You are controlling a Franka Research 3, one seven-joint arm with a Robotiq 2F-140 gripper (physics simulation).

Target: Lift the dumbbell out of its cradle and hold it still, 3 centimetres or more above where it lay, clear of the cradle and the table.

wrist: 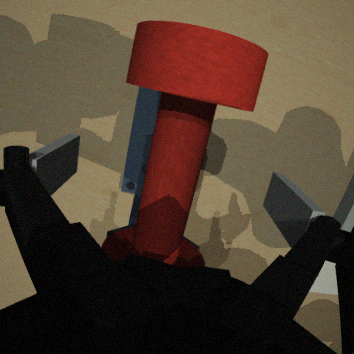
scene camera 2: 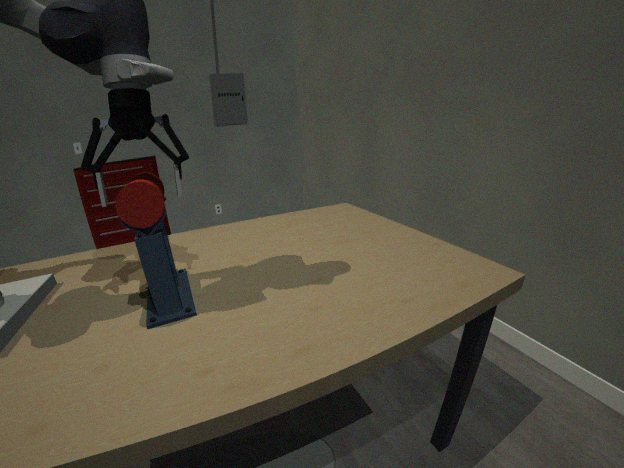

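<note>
The red dumbbell lies across the top of the dark blue cradle, which stands upright on the table. In the wrist view the dumbbell's bar runs slightly slanted, with one round head at the top and the other partly hidden behind the gripper body. My gripper is wide open and empty. Its two fingers stand apart on either side of the dumbbell in both views, with space between each finger and the bar in the wrist view. How deep the fingertips reach beside the bar is hard to tell.
A pale tray lies on the table, at the left in the scene view. A red drawer cabinet stands behind the table, near the wall with a grey electrical box. The table's right corner shows in the scene view.
</note>
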